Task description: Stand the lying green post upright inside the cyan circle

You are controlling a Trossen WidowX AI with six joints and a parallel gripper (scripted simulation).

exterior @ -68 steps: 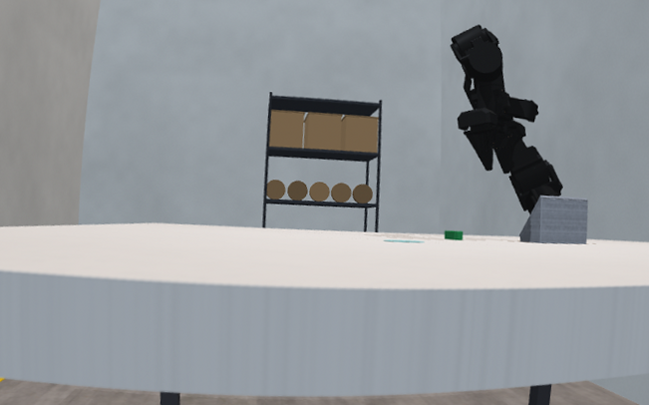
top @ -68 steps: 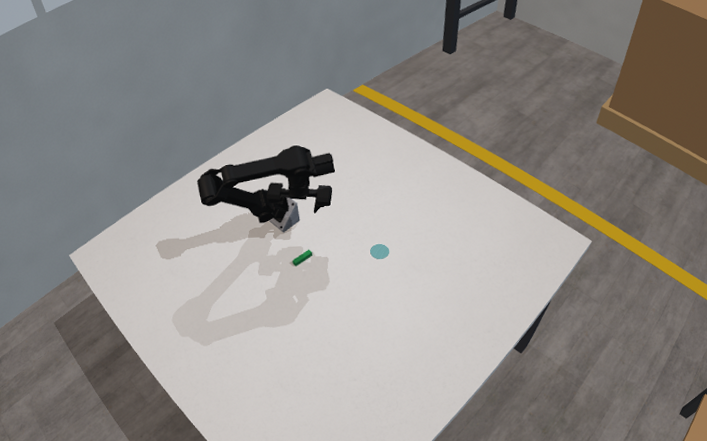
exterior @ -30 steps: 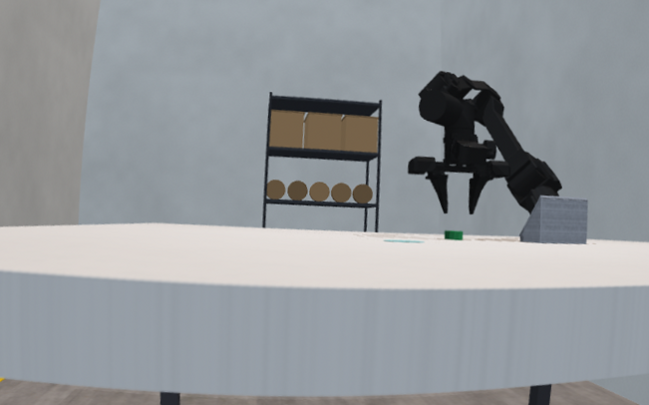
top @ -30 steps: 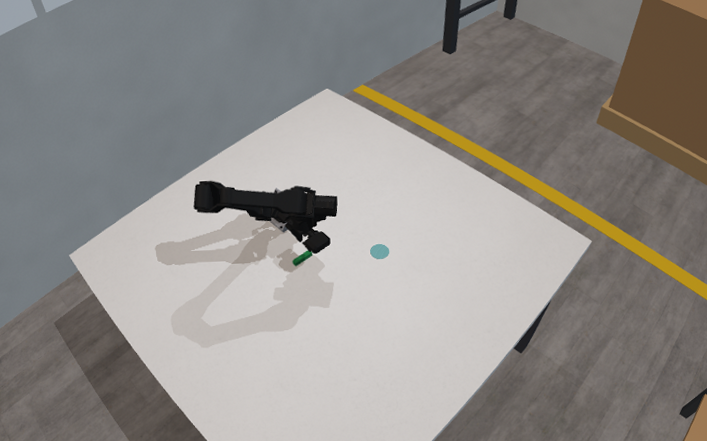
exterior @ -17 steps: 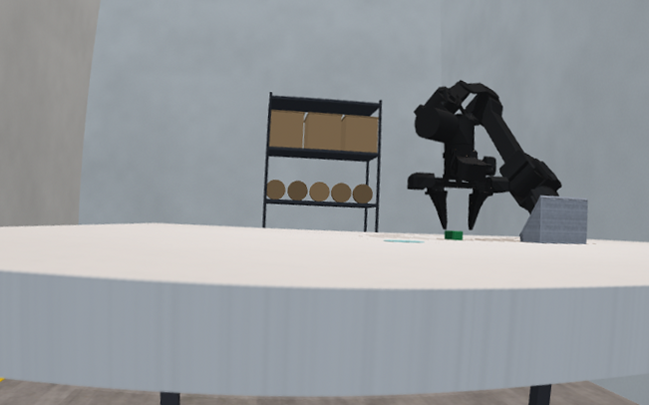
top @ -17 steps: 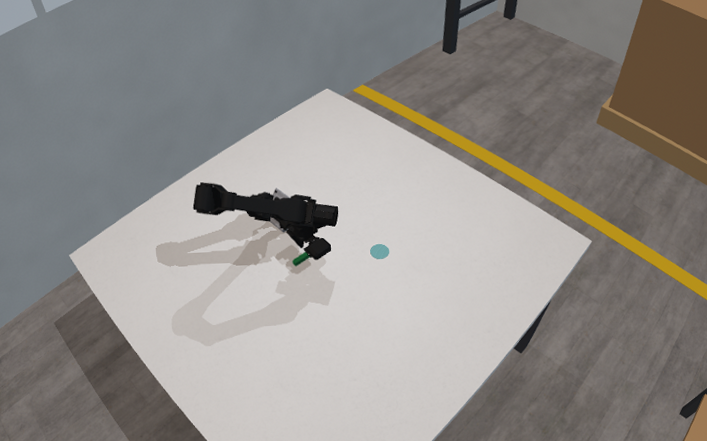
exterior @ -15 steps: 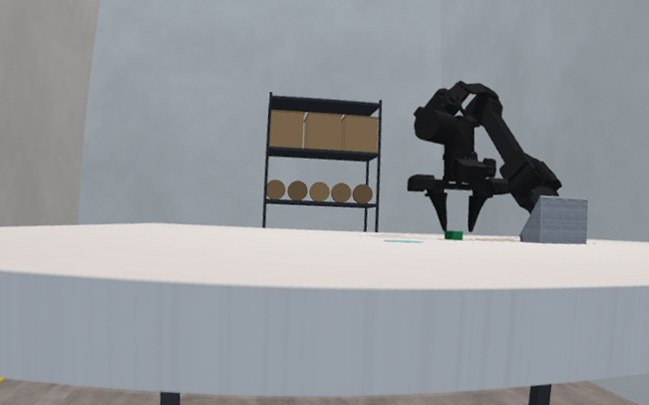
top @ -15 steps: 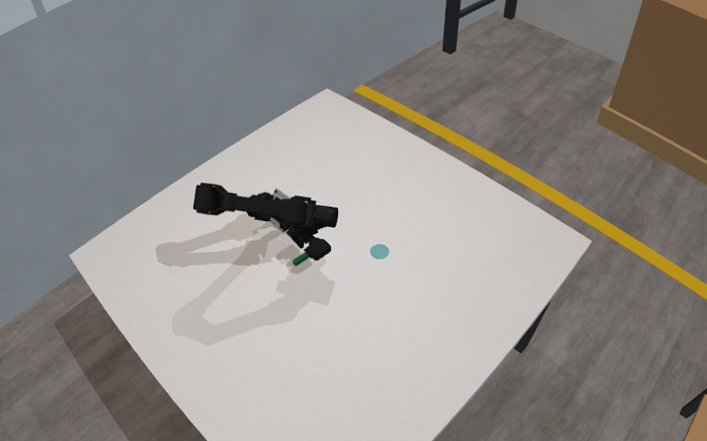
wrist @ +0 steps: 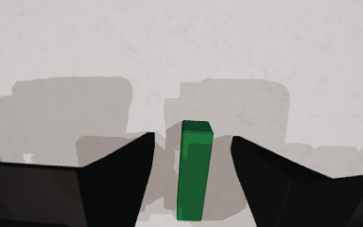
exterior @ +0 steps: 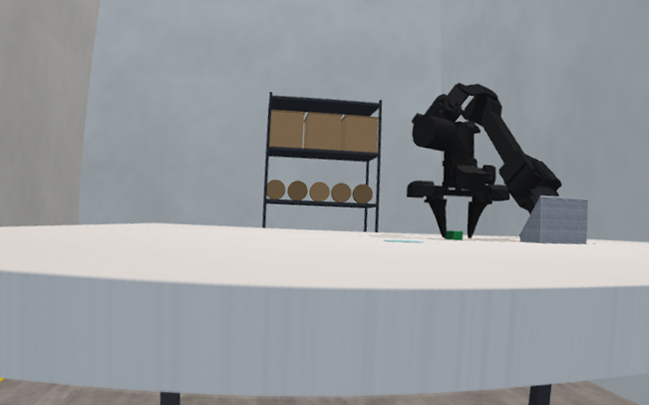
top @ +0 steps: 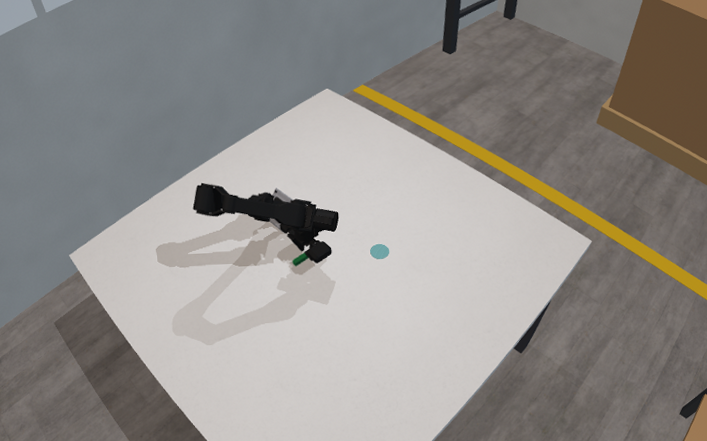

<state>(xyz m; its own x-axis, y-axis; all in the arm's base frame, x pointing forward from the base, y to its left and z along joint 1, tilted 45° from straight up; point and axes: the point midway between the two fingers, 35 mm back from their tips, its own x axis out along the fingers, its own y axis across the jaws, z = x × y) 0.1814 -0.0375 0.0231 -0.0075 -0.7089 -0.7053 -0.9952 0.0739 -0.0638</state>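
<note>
My gripper is now 20 mm to the left of the green post and 30 mm above it. Round my hand: cyan circle: 150 mm ahead, 160 mm to the left, 40 mm below.
</note>
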